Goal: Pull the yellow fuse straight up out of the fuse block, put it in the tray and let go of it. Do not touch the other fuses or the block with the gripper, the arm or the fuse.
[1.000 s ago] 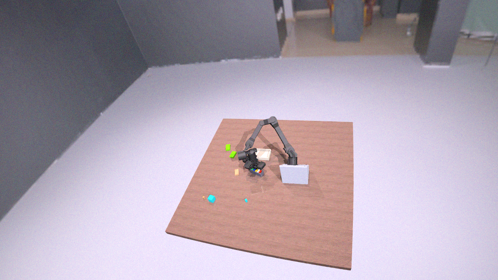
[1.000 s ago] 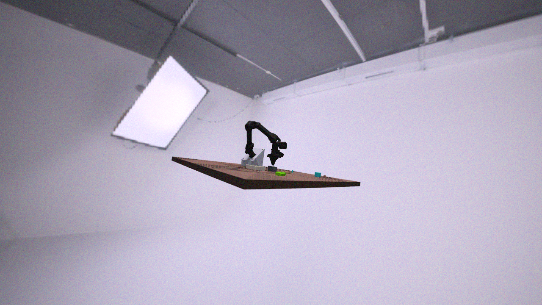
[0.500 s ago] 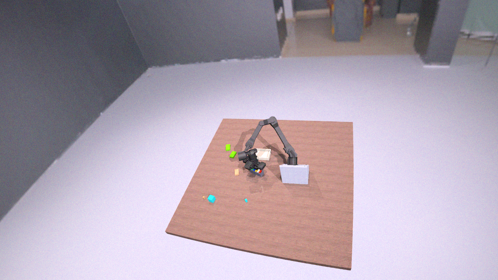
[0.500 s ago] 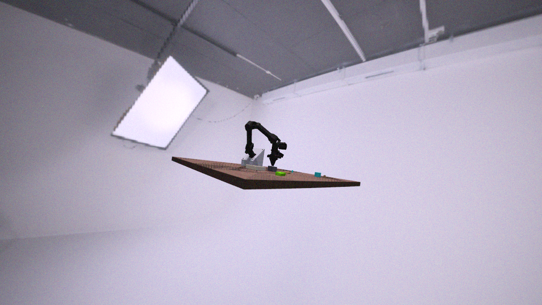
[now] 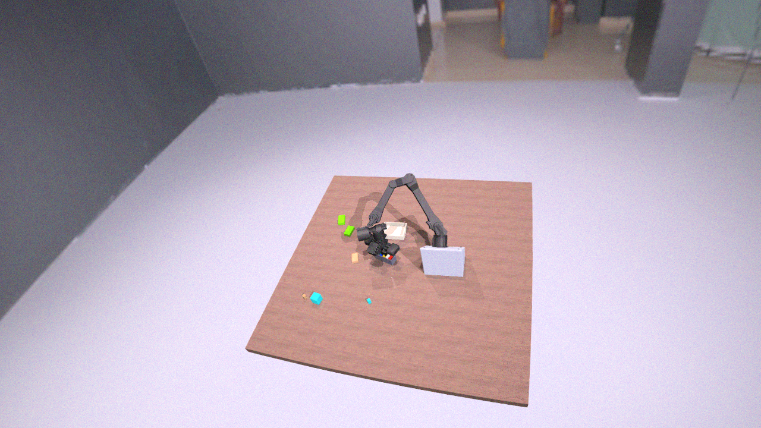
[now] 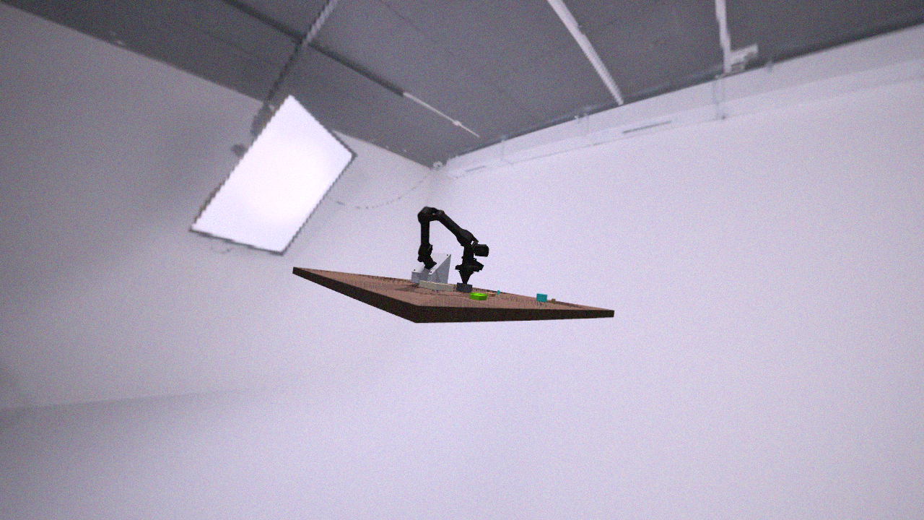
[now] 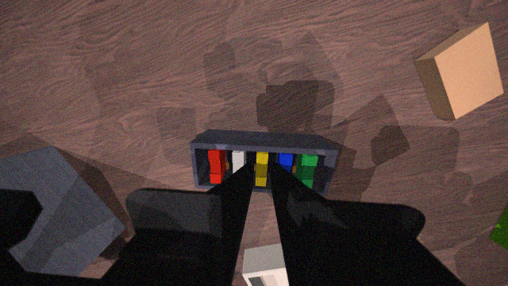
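The blue fuse is 2 cm ahead of my gripper tip and 1 cm below it. Round my gripper tip: yellow fuse (1 cm below); then white fuse (2 cm behind, 1 cm below); then green fuse (4 cm ahead, 1 cm to the right, 1 cm below).
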